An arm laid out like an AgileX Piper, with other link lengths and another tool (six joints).
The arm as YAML. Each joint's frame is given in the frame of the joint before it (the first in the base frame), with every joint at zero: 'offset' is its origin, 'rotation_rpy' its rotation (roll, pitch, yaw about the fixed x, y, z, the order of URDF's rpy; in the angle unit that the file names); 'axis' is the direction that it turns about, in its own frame. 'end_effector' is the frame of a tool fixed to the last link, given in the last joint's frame.
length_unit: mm
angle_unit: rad
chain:
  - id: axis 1
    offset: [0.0, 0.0, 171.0]
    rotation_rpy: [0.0, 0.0, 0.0]
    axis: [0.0, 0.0, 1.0]
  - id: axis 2
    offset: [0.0, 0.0, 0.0]
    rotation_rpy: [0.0, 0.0, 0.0]
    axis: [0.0, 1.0, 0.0]
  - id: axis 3
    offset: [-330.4, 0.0, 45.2]
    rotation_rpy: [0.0, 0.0, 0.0]
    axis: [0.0, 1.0, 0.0]
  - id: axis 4
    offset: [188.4, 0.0, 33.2]
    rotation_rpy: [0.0, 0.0, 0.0]
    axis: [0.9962, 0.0, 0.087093]
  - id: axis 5
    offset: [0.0, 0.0, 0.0]
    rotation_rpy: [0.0, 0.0, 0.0]
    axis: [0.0, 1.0, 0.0]
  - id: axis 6
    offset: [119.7, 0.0, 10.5]
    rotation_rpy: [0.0, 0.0, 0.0]
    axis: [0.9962, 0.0, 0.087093]
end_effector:
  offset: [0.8, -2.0, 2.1]
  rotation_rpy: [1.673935, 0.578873, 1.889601]
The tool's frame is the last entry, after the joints.
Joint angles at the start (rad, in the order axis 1, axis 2, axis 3, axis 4, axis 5, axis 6):
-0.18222, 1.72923, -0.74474, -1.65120, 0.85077, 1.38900
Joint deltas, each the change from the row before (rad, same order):
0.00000, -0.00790, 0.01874, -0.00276, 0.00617, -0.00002
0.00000, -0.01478, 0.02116, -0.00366, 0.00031, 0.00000
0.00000, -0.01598, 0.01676, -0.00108, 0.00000, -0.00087
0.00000, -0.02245, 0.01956, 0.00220, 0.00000, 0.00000
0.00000, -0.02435, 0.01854, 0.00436, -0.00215, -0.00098
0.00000, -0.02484, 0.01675, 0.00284, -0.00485, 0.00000
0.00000, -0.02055, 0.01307, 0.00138, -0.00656, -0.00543
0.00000, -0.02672, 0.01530, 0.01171, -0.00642, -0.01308
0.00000, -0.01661, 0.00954, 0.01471, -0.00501, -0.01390
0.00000, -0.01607, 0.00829, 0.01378, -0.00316, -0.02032
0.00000, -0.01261, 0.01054, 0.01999, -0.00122, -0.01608
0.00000, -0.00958, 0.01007, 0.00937, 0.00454, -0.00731
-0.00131, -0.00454, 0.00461, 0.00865, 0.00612, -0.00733
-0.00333, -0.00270, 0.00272, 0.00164, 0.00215, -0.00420
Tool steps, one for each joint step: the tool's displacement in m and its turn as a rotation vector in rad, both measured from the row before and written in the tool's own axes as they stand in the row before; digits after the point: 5 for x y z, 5 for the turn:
0.00187, -0.00433, -0.00100, 0.01001, -0.00035, -0.00724
0.00183, -0.00492, -0.00235, 0.00303, 0.00113, -0.00659
0.00105, -0.00447, -0.00280, 0.00041, -0.00016, -0.00214
0.00102, -0.00589, -0.00403, -0.00110, -0.00033, 0.00344
0.00098, -0.00593, -0.00433, -0.00337, 0.00086, 0.00548
0.00081, -0.00538, -0.00442, -0.00740, 0.00084, 0.00595
0.00076, -0.00403, -0.00360, -0.00695, 0.00159, -0.00113
0.00122, -0.00576, -0.00456, -0.00397, 0.00479, 0.00209
0.00138, -0.00396, -0.00259, 0.00064, 0.00762, 0.00148
0.00107, -0.00377, -0.00257, 0.00294, 0.00551, -0.00460
0.00219, -0.00432, -0.00151, 0.00811, 0.01059, 0.00154
0.00134, -0.00378, -0.00120, 0.00823, 0.00235, 0.00126
0.00044, -0.00262, -0.00045, 0.00979, 0.00076, 0.00222
-0.00012, -0.00169, -0.00006, 0.00548, -0.00050, 0.00028

